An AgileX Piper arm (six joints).
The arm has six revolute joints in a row. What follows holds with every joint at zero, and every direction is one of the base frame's. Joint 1 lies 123.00 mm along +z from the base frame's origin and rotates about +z. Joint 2 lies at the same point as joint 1 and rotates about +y. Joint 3 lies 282.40 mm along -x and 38.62 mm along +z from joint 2 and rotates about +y. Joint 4 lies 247.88 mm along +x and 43.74 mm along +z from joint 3 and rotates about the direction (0.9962, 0, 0.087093). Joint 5 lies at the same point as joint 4 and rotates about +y. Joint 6 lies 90.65 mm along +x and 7.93 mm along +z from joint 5 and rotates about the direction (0.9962, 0, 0.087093). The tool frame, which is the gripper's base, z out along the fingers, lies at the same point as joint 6; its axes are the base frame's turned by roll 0.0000, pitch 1.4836 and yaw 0.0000 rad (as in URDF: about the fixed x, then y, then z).
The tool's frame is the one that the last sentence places.
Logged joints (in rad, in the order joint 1, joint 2, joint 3, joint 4, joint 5, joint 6), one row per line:
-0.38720, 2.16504, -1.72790, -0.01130, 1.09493, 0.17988
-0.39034, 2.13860, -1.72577, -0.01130, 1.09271, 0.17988
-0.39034, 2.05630, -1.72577, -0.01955, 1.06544, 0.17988
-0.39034, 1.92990, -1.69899, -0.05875, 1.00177, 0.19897
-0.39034, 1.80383, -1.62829, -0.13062, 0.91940, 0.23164
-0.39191, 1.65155, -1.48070, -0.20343, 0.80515, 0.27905
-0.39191, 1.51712, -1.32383, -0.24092, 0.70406, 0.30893
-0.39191, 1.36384, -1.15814, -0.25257, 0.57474, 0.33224
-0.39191, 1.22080, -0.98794, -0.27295, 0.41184, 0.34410
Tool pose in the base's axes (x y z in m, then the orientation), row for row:
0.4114, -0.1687, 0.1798, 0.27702, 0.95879, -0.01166, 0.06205
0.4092, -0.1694, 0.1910, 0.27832, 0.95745, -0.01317, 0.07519
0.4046, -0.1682, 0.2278, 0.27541, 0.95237, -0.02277, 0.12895
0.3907, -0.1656, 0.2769, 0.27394, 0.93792, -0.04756, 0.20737
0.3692, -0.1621, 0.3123, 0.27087, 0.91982, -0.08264, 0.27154
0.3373, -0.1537, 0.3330, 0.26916, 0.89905, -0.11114, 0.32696
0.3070, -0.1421, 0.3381, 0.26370, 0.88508, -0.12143, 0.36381
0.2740, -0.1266, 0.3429, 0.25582, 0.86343, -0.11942, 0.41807
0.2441, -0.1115, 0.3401, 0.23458, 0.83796, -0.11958, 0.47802
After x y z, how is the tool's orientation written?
As a quaternion, x y z w.
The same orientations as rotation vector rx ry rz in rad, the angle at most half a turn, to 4 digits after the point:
0.8375, 2.8986, -0.0353
0.8348, 2.8719, -0.0395
0.8007, 2.7688, -0.0662
0.7627, 2.6115, -0.1324
0.7294, 2.4769, -0.2225
0.7050, 2.3550, -0.2911
0.6786, 2.2775, -0.3125
0.6418, 2.1661, -0.2996
0.5728, 2.0462, -0.2920

